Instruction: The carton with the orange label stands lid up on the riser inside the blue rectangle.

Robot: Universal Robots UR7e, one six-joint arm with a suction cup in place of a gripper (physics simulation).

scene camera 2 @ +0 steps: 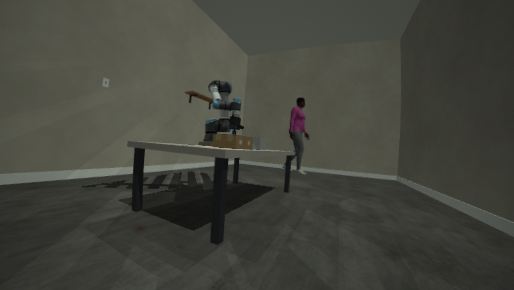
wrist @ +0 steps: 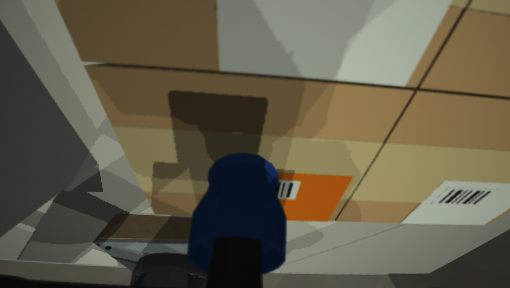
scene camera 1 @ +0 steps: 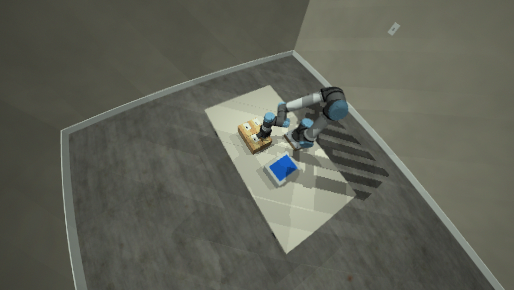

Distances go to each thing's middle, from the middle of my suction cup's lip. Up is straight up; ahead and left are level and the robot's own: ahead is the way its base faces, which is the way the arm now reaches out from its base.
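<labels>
As for the riser with blue rectangle [scene camera 1: 283, 167], my suction cup is 7 cm above it, 33 cm to the right of it and 3 cm past it.
</labels>
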